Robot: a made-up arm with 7 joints. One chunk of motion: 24 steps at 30 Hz.
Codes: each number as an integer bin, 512 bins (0 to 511) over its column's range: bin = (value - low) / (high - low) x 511, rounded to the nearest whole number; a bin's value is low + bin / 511 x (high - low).
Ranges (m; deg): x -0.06..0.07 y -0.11..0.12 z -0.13..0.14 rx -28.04..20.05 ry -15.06..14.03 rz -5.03..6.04
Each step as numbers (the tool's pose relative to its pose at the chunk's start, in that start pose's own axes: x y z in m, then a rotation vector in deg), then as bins.
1 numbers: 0.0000 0.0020 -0.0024 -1.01 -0.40 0.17
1 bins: 236 249 241 287 258 240
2 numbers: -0.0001 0.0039 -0.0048 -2.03 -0.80 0.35
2 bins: 235 253 237 276 250 248
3 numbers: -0.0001 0.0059 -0.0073 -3.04 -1.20 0.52
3 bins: 235 257 232 266 243 256
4 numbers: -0.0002 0.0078 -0.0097 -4.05 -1.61 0.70
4 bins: 235 262 228 255 236 265
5 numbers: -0.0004 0.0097 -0.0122 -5.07 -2.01 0.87
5 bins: 234 266 223 244 229 272
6 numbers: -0.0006 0.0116 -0.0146 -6.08 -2.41 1.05
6 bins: 233 270 218 233 222 281
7 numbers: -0.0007 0.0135 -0.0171 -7.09 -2.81 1.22
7 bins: 233 274 214 223 215 289
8 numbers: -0.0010 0.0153 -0.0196 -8.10 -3.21 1.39
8 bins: 232 278 209 212 208 296
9 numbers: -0.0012 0.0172 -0.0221 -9.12 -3.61 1.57
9 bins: 231 283 204 201 201 305
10 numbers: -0.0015 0.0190 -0.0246 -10.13 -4.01 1.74
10 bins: 230 287 199 190 194 313
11 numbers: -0.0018 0.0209 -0.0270 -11.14 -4.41 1.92
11 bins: 229 291 195 180 187 321
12 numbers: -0.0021 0.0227 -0.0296 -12.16 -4.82 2.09
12 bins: 228 295 190 169 180 329
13 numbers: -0.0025 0.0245 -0.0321 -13.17 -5.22 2.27
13 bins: 226 299 185 158 173 337
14 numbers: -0.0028 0.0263 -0.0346 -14.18 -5.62 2.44
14 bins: 225 303 181 147 166 345
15 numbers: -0.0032 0.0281 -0.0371 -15.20 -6.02 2.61
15 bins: 223 307 176 136 159 353
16 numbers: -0.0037 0.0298 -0.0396 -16.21 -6.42 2.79
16 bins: 221 311 171 126 152 361
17 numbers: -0.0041 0.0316 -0.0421 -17.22 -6.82 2.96
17 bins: 220 315 166 115 145 369
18 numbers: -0.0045 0.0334 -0.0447 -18.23 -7.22 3.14
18 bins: 218 319 161 104 138 377
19 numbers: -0.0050 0.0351 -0.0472 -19.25 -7.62 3.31
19 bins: 216 322 157 93 131 385
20 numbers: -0.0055 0.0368 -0.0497 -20.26 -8.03 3.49
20 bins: 214 326 152 83 123 393
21 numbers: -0.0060 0.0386 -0.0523 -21.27 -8.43 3.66
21 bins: 212 330 147 72 116 401
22 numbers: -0.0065 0.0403 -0.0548 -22.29 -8.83 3.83
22 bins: 210 334 142 61 109 409
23 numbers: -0.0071 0.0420 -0.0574 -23.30 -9.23 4.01
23 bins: 208 338 137 50 102 417
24 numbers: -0.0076 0.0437 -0.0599 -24.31 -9.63 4.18
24 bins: 206 341 133 40 95 425
